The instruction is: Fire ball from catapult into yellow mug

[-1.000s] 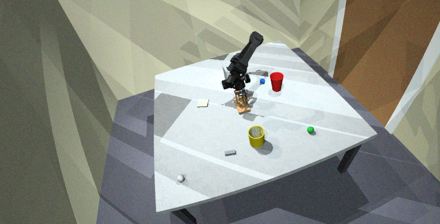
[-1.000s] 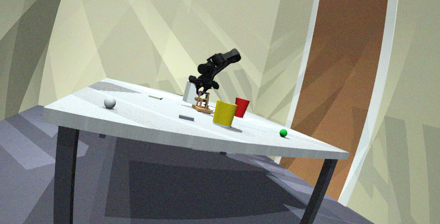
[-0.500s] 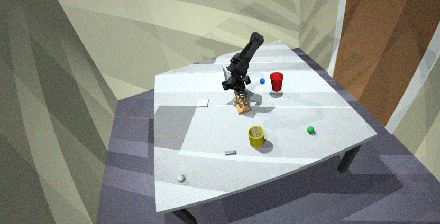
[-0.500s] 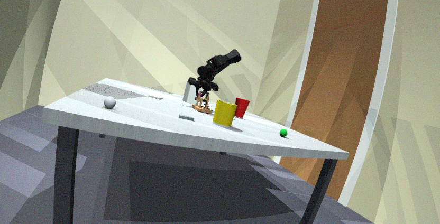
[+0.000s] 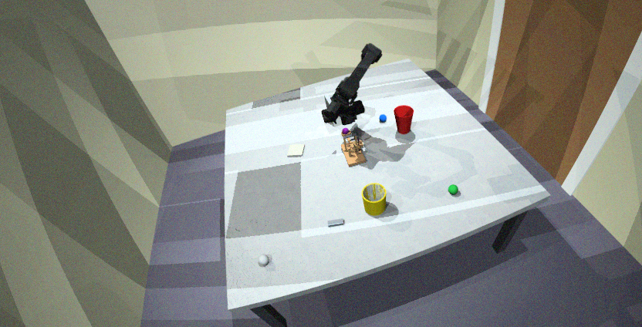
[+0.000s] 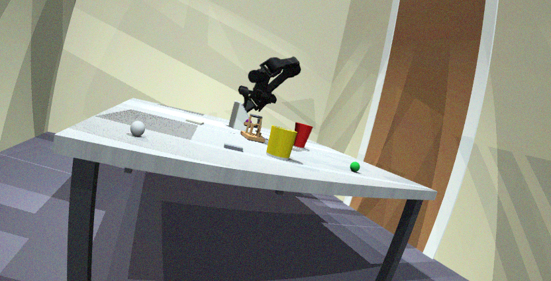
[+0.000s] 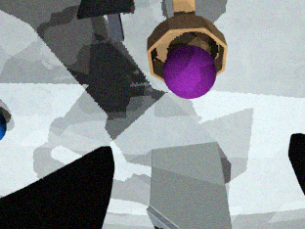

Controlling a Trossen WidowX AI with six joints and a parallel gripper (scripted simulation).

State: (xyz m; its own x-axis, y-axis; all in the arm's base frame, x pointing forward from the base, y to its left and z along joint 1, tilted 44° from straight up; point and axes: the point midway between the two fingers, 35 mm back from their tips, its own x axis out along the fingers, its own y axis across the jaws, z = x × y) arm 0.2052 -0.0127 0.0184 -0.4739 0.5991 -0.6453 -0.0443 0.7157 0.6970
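Right now the purple ball is 60 mm below my gripper tip. Also, from my gripper tip: wooden catapult: 70 mm below, 60 mm ahead, 20 mm to the left; white square: 260 mm to the right, 120 mm below, 20 mm behind; blue ball: 210 mm to the left, 110 mm below, 80 mm behind.
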